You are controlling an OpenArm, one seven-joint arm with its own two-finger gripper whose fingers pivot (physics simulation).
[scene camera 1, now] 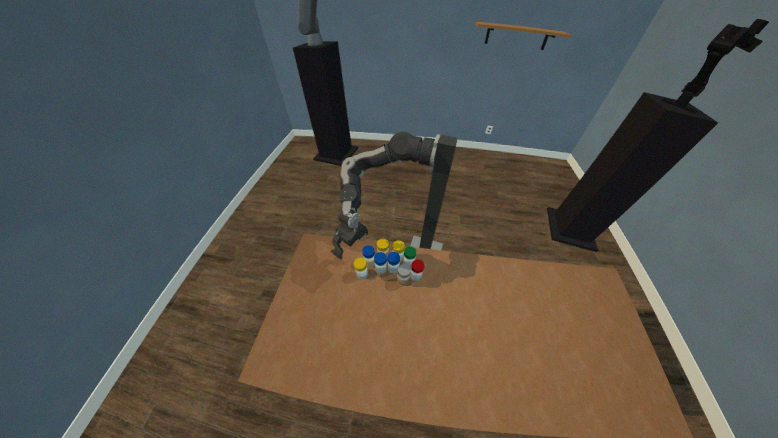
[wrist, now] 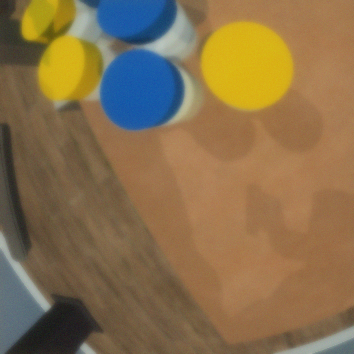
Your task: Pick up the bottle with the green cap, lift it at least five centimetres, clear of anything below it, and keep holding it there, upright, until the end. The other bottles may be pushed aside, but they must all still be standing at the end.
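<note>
The bottle with the green cap [scene camera 1: 409, 254] stands upright at the right back of a group of bottles; it does not show in the wrist view. A yellow-capped bottle [scene camera 1: 398, 247] is close at its left, a blue-capped one [scene camera 1: 393, 260] at its front left, and a red-capped one [scene camera 1: 417, 267] in front of it. My gripper [scene camera 1: 352, 243] is open and empty, above the back left of the table, left of the group and apart from the green-capped bottle. Part of one finger shows at the left edge of the wrist view.
A grey-capped bottle [scene camera 1: 403, 273], two blue-capped bottles [scene camera 1: 380, 262] [scene camera 1: 368, 254] and two yellow-capped bottles [scene camera 1: 382, 245] [scene camera 1: 360, 266] also stand on the brown table top [scene camera 1: 489, 337]. The arm's dark post [scene camera 1: 438, 190] rises behind the group. Two black pedestals [scene camera 1: 326, 103] [scene camera 1: 631, 174] stand farther off.
</note>
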